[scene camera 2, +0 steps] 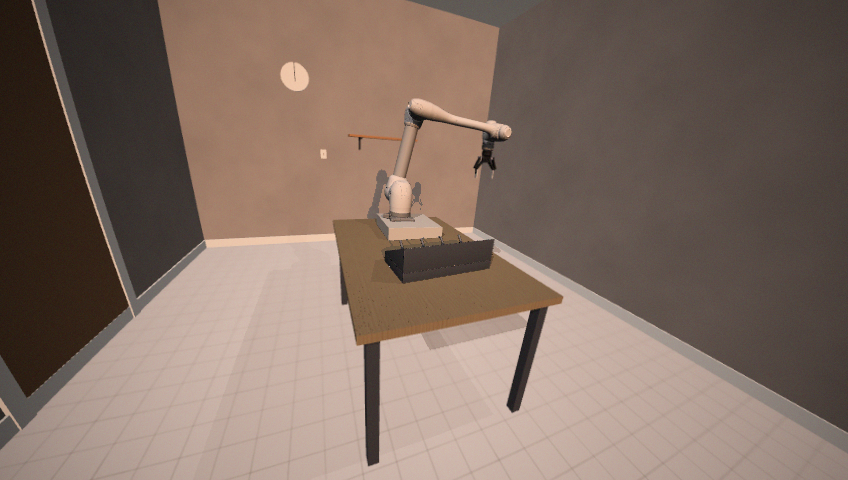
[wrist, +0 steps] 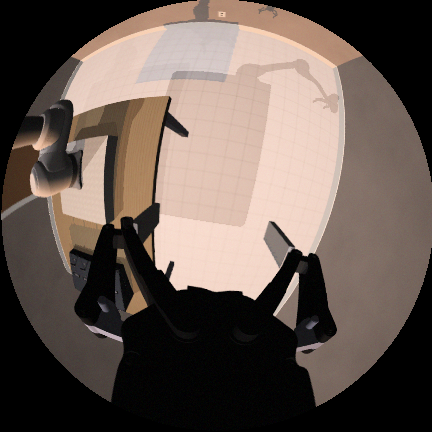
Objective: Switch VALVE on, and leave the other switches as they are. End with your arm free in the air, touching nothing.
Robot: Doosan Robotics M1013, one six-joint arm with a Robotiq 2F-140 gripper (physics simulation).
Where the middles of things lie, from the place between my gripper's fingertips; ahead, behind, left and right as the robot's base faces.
My hand is 680 mm to the left of the dark switch panel (scene camera 2: pixel 410 264), 650 mm short of it and 320 mm above it.
